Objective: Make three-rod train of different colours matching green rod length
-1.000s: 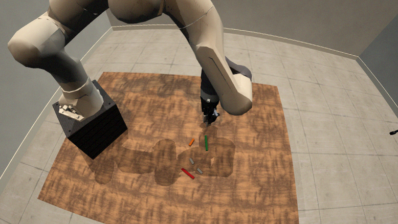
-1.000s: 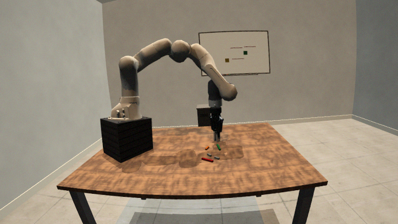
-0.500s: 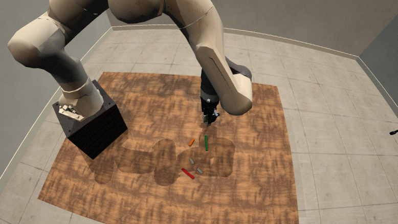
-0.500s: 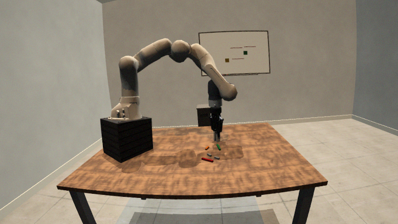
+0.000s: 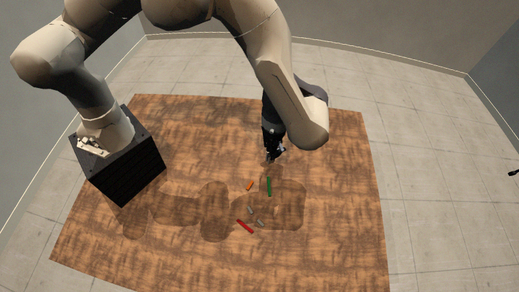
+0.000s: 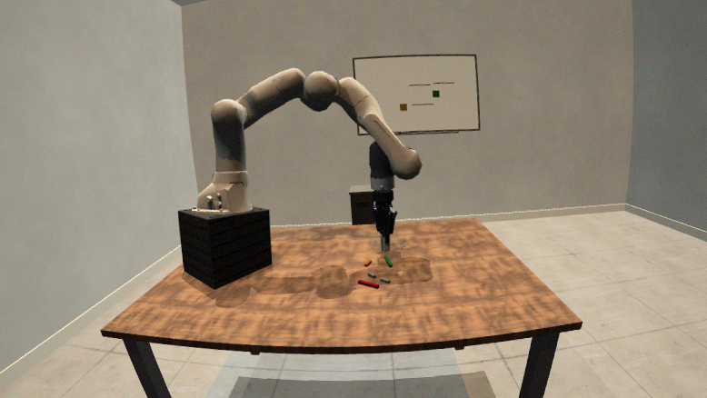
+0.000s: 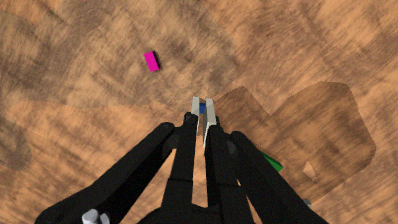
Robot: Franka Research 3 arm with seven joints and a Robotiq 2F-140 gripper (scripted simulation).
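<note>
The magenta rod is 8 cm to the left of my hand, 3 cm below it and 1 cm ahead of it. Round my hand: green rod (11 cm to the right, 3 cm below); then orange rod (11 cm to the right, 7 cm behind, 3 cm below); then blue rod (3 cm below).
</note>
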